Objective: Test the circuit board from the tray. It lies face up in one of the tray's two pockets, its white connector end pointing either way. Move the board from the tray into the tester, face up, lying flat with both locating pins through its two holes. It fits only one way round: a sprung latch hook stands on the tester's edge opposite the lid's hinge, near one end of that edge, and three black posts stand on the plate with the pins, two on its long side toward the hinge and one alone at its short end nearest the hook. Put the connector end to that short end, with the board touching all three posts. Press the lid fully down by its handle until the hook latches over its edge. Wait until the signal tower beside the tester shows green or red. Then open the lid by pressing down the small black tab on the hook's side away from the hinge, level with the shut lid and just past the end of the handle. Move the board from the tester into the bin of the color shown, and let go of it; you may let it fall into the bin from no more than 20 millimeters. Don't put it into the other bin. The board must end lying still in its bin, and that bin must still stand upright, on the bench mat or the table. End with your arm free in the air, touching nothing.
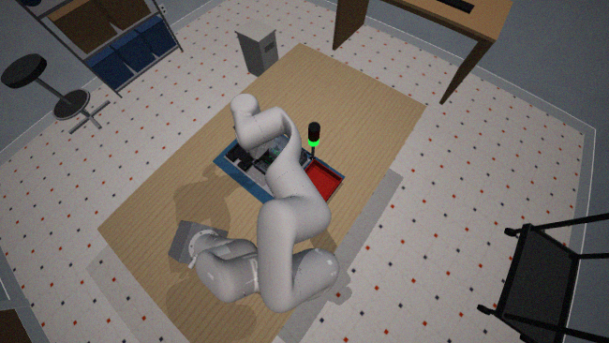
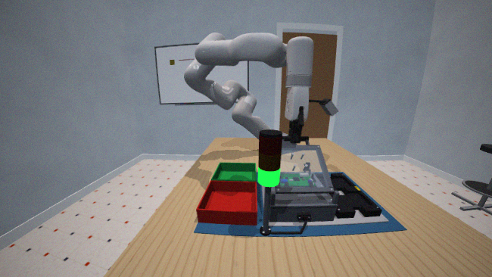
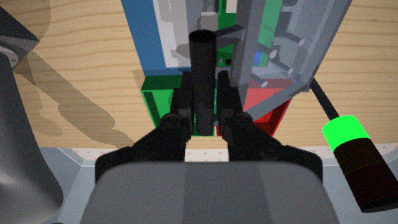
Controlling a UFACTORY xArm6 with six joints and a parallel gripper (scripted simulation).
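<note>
The green circuit board lies 13 cm below my hand, 5 cm ahead of it and 1 cm to the right of it. Round my hand: clear lid: 7 cm ahead, 6 cm below, 2 cm to the right; then black latch hook: 11 cm below, 6 cm to the left; then plate: 13 cm below, 6 cm ahead, 1 cm to the right.
</note>
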